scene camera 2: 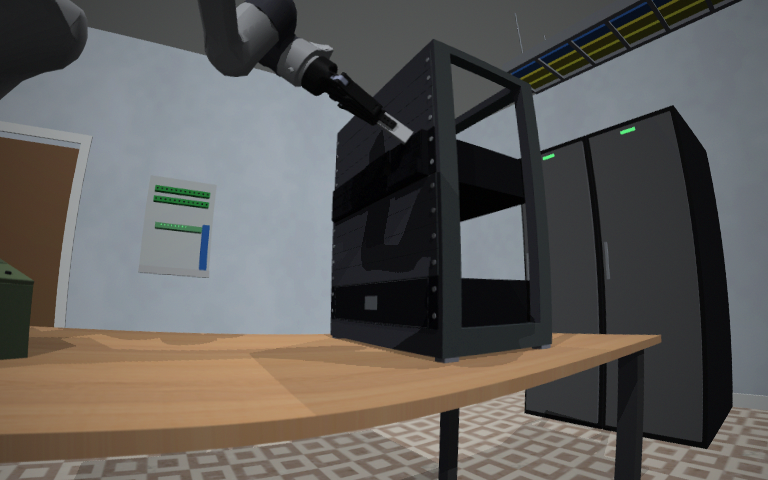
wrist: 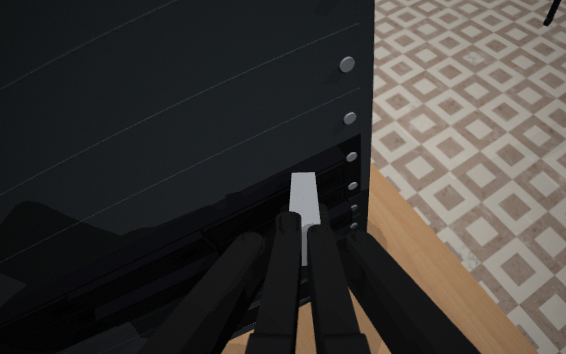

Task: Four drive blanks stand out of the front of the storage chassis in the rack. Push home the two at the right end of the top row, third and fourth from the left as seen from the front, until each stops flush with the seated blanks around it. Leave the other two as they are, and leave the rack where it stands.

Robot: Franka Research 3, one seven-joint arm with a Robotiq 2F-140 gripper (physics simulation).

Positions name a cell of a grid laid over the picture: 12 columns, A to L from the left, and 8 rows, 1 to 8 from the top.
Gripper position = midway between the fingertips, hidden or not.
My gripper shows in scene camera 2 (G3) and in the wrist view (G5). A rack shows in scene camera 2 (G5) and in the wrist view (D4).
